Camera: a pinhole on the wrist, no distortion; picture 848 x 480 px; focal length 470.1 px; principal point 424.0 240.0 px. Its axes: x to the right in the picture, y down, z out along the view. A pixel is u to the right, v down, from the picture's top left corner.
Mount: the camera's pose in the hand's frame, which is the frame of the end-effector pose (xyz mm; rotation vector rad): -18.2 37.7 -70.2 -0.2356 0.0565 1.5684
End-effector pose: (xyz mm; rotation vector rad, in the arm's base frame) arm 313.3 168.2 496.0 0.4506 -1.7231 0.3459
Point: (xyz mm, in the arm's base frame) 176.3 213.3 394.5
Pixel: 492.8 335.6
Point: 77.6 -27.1 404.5
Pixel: 203.7 200.4
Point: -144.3 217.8 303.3
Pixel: 539.9 278.6
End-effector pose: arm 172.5 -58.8 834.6 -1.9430 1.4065 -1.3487
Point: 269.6 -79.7 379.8
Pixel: 632.0 380.6
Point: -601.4 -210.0 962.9
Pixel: behind the camera
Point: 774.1 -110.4 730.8
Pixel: 134.3 155.6
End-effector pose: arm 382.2 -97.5 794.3 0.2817 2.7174 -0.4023
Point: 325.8 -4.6 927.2
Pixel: behind the camera
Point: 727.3 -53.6 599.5
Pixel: 506.8 447.1
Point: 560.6 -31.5 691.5
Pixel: 536.9 386.1
